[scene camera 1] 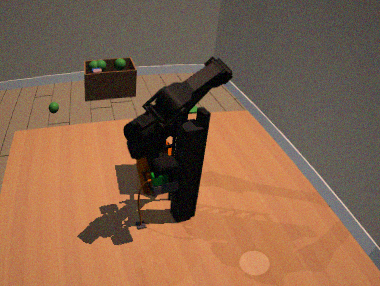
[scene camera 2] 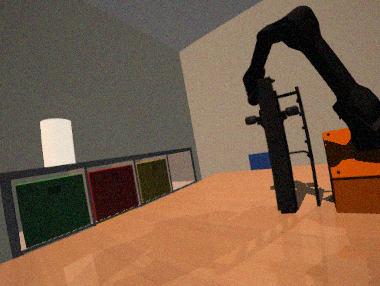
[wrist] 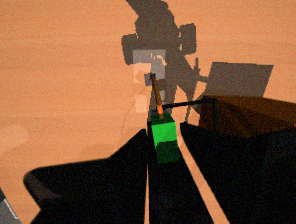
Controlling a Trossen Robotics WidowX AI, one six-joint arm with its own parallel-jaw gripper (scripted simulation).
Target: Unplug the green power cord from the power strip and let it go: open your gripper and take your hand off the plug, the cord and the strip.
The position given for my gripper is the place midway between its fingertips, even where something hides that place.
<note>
I see my gripper (scene camera 1: 153, 174) and a green plug (wrist: 164, 130).
My gripper shows as well in the wrist view (wrist: 163, 130).
</note>
